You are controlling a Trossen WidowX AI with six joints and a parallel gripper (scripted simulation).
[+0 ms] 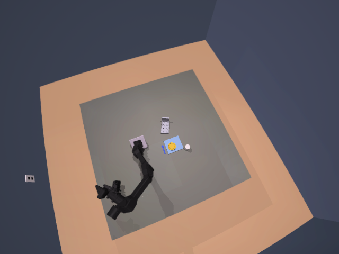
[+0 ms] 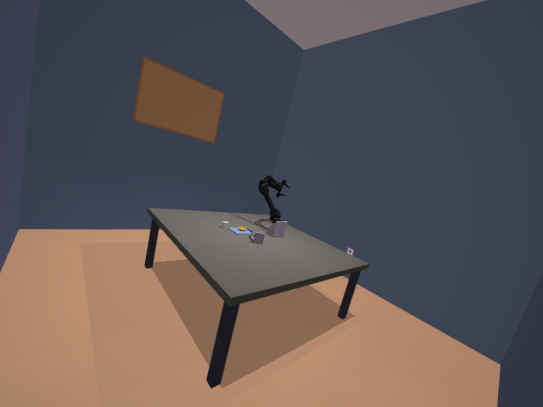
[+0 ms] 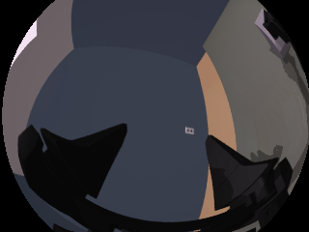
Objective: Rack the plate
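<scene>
My gripper tip is 570 mm short of the yellow plate, 340 mm above it and 170 mm to the right of it. The rest, counted from my gripper tip: grey dish rack (570 mm ahead, 380 mm to the left, 330 mm below); blue utensil (490 mm ahead, 350 mm below, 180 mm to the left); blue mat (590 mm ahead, 350 mm below, 190 mm to the left).
</scene>
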